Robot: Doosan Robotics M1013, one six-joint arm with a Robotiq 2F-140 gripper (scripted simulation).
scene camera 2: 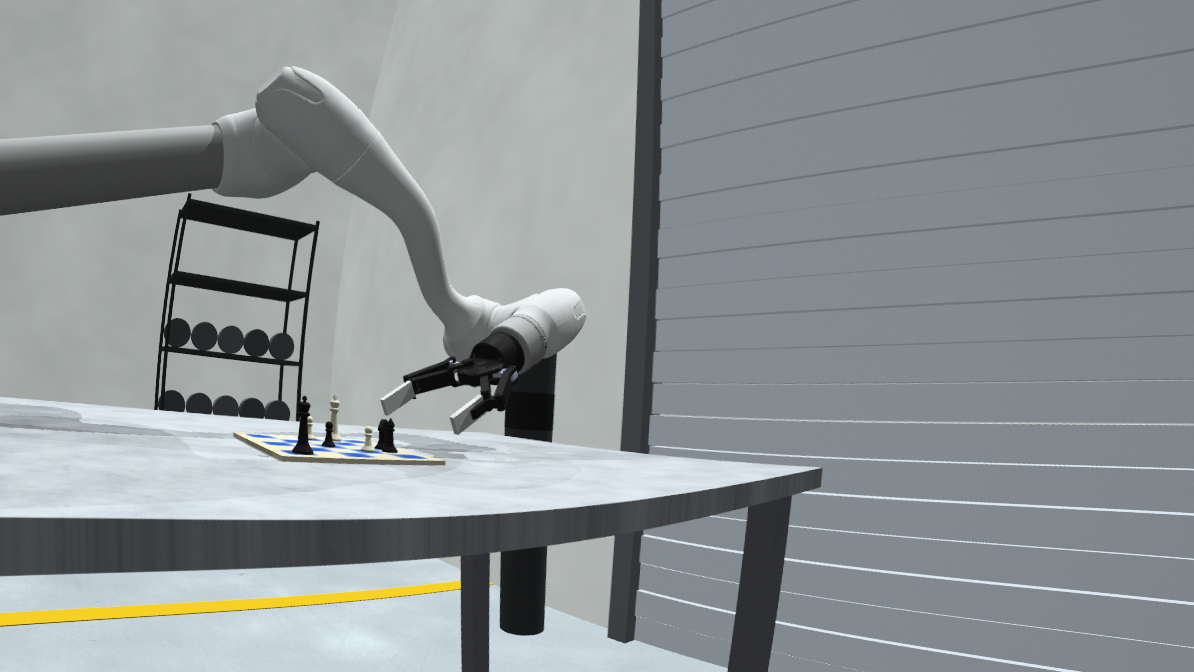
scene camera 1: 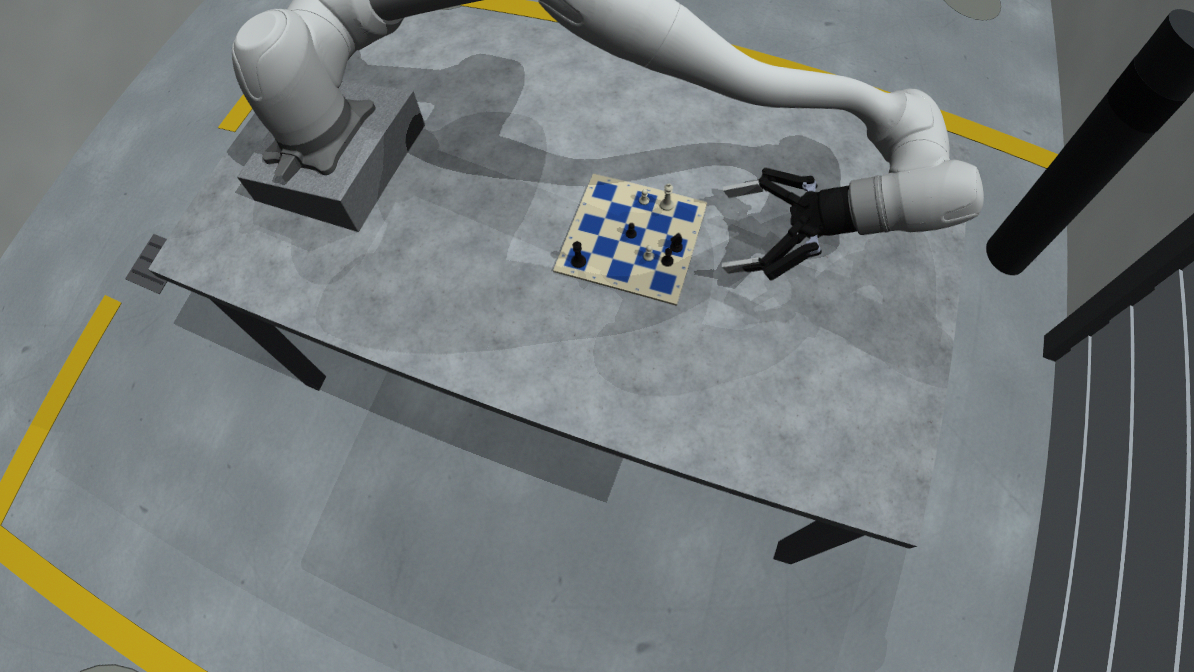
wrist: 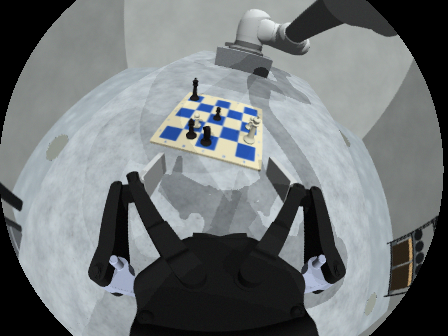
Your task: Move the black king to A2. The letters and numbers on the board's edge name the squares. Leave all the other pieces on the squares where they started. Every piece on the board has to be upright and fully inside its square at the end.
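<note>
You'd see my gripper and a board in the pictures. Scene camera 2 has my gripper in it, and the wrist view shows my gripper too.
</note>
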